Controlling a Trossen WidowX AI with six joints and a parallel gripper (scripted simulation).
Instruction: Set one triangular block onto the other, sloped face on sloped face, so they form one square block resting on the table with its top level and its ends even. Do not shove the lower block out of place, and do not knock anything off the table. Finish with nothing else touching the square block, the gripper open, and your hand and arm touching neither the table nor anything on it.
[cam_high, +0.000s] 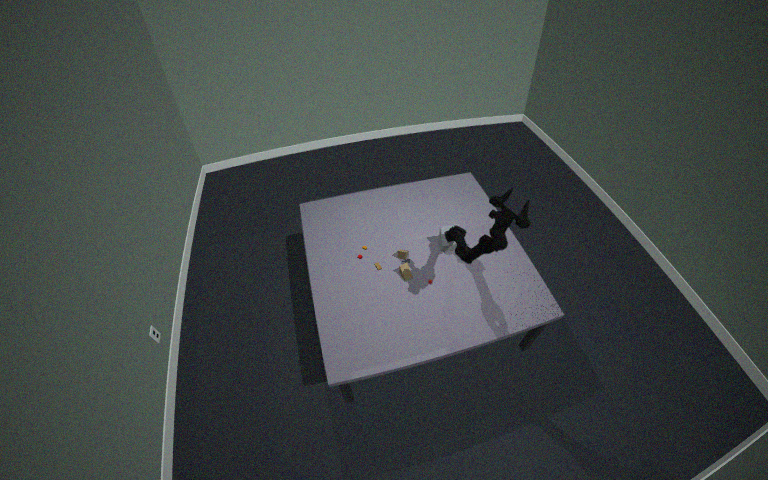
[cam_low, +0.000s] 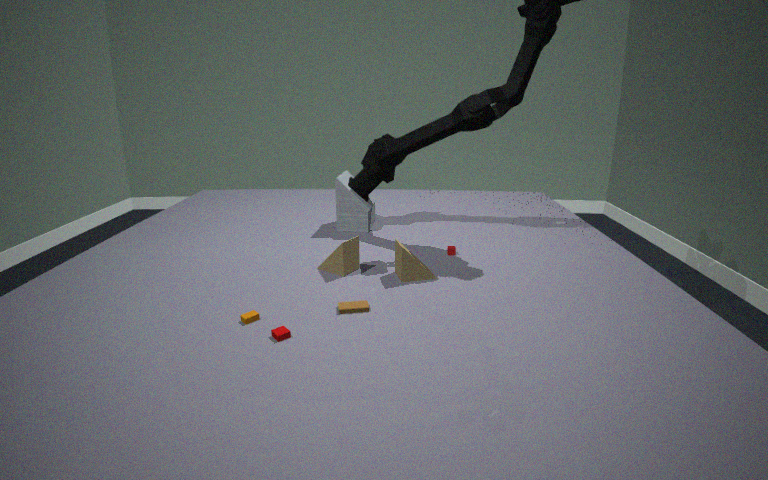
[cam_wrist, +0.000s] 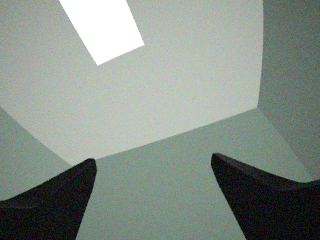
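Right now the red cube is 25 cm ahead of my gripper tip, 19 cm to the right of it and 73 cm below it. The rest, counted from my gripper tip: red brick: 57 cm ahead, 49 cm to the right, 73 cm below; then orange brick: 52 cm ahead, 55 cm to the right, 73 cm below; then flat tan brick: 49 cm ahead, 39 cm to the right, 73 cm below.
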